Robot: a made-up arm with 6 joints. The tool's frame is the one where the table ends. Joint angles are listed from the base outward.
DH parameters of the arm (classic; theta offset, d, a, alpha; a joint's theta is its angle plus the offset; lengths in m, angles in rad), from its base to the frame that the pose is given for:
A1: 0 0.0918 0 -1.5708
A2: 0.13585 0 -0.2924 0
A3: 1.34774 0 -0.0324 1.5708
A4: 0 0.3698 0 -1.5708
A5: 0 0 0.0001 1.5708
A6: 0 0.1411 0 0
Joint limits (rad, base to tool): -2.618..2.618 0..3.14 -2.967..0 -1.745..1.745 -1.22..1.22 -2.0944..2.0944
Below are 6 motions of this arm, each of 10 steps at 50 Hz.
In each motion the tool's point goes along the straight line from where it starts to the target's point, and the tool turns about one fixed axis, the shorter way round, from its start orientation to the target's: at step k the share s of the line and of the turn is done. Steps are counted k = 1, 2, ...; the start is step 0. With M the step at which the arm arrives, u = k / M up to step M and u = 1 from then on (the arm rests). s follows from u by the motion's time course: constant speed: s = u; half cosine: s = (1 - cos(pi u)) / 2; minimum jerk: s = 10 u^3 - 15 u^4 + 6 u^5.
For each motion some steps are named. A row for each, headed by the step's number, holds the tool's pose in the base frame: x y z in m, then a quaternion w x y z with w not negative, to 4 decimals.
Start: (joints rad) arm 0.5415 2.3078 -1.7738 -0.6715 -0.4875 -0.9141
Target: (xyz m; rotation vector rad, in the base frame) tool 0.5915 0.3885 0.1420 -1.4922 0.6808 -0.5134
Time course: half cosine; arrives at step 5
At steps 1, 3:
1: 0.5848 0.3982 0.1419 0.6505 -0.6676 0.2820 -0.2274
3: 0.5889 0.3922 0.1420 0.6520 -0.6615 0.2931 -0.2267

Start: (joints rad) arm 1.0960 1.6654 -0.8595 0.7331 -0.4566 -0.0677
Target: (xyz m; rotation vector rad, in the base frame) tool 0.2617 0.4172 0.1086 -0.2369 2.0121 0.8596
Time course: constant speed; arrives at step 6
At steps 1, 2, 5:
1: 0.2619 0.4185 0.1087 0.4590 -0.1106 0.8125 0.3420
2: 0.2619 0.4182 0.1087 0.4578 -0.1077 0.8130 0.3432
5: 0.2617 0.4175 0.1086 0.4544 -0.0989 0.8145 0.3469

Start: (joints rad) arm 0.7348 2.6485 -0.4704 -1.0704 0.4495 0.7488
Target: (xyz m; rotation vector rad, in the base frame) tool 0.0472 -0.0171 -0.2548 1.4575 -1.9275 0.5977
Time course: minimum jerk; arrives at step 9
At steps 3, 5, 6, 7, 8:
3: 0.0558 -0.0195 -0.2420 0.3105 0.5151 -0.7584 0.2513
5: 0.0515 -0.0183 -0.2484 0.3155 0.5350 -0.7462 0.2395
6: 0.0495 -0.0177 -0.2514 0.3178 0.5443 -0.7403 0.2339
7: 0.0480 -0.0173 -0.2536 0.3195 0.5509 -0.7360 0.2298
8: 0.0473 -0.0171 -0.2546 0.3202 0.5541 -0.7339 0.2278

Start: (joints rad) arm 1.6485 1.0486 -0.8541 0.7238 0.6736 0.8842
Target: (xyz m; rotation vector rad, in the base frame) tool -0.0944 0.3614 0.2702 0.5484 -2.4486 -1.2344
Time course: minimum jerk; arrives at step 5
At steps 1, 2, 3, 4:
1: -0.0868 0.3581 0.2774 0.1872 0.1655 -0.8644 -0.4362
2: -0.0889 0.3590 0.2754 0.1830 0.1731 -0.8640 -0.4359
3: -0.0919 0.3603 0.2726 0.1770 0.1839 -0.8633 -0.4354
4: -0.0939 0.3612 0.2706 0.1727 0.1915 -0.8627 -0.4350

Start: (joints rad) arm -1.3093 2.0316 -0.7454 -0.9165 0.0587 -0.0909
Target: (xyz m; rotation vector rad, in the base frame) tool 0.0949 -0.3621 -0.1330 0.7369 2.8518 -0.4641
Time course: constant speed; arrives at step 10
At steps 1, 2, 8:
1: 0.0910 -0.3640 -0.1322 0.0495 0.1619 0.9722 -0.1617
2: 0.0914 -0.3638 -0.1323 0.0529 0.1714 0.9705 -0.1610
8: 0.0940 -0.3625 -0.1328 0.0731 0.2277 0.9582 -0.1567

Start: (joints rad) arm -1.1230 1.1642 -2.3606 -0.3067 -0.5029 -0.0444
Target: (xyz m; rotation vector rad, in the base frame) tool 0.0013 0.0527 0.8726 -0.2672 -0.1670 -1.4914
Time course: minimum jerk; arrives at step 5
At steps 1, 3, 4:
1: 0.0046 0.0382 0.8742 0.7411 -0.1060 -0.0619 -0.6601
3: 0.0024 0.0478 0.8732 0.7294 -0.1160 -0.0710 -0.6704
4: 0.0015 0.0518 0.8727 0.7245 -0.1201 -0.0748 -0.6746

